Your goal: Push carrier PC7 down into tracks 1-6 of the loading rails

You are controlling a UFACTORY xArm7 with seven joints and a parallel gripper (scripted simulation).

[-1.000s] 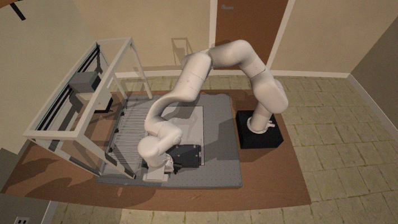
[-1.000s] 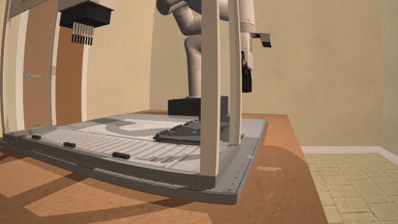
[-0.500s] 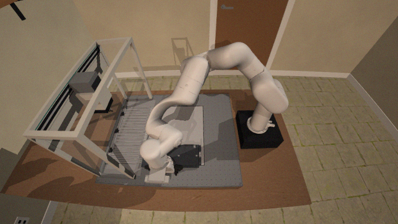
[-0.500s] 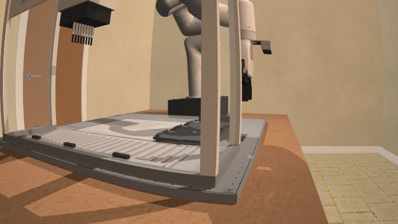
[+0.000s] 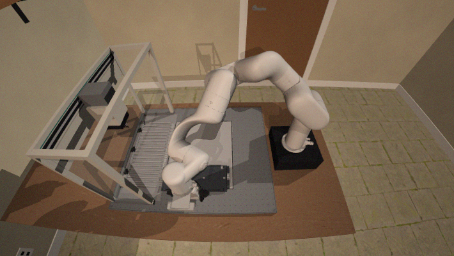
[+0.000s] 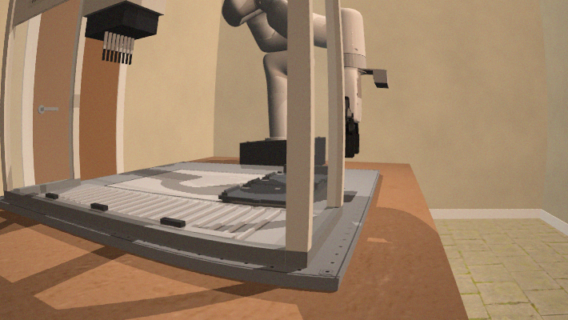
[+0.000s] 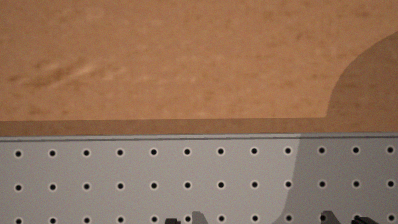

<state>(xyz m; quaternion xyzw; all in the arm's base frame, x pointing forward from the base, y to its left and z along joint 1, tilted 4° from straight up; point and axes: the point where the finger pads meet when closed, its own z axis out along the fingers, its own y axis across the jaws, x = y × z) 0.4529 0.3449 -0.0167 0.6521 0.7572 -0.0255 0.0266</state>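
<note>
Now: the carrier PC7 2 cm ahead of my hand, 12 cm to the right of it and 6 cm below it.
</note>
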